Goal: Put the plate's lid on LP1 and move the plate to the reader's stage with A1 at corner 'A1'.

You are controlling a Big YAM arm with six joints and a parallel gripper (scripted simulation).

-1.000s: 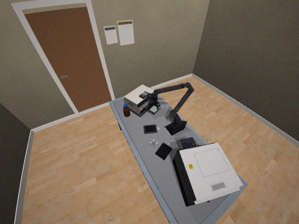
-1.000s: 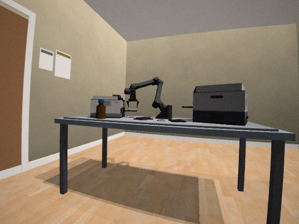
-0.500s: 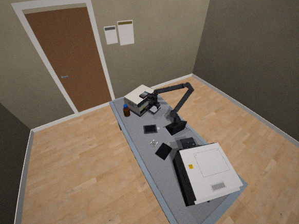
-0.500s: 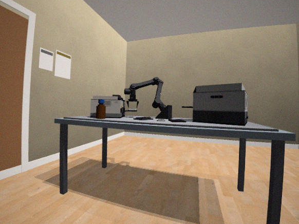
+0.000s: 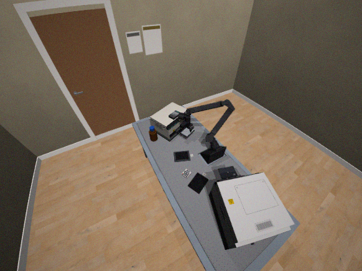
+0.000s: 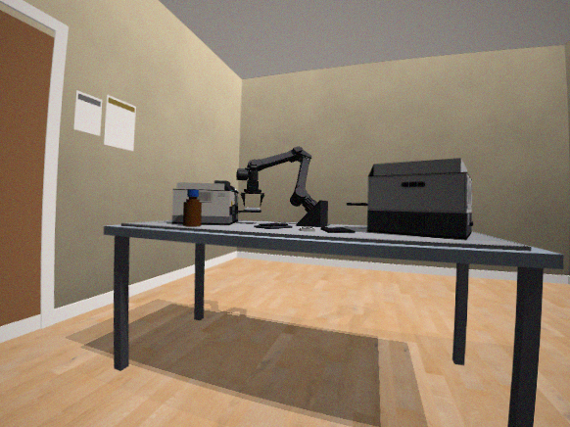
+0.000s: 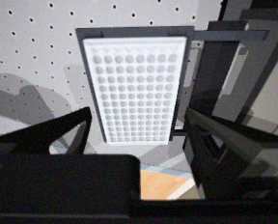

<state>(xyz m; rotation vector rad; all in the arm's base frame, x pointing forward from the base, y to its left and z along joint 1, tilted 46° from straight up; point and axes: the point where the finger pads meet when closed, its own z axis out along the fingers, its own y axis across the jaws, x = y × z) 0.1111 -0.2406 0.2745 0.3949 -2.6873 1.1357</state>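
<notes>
Now: the well plate 3 cm below my hand. From my hand the other things lie so: brown capped bottle 35 cm ahead, 17 cm to the right; then grey-blue LP1 pad 20 cm ahead, 21 cm to the left, 11 cm below; then dark see-through lid 20 cm ahead, 21 cm to the left, 10 cm below.
</notes>
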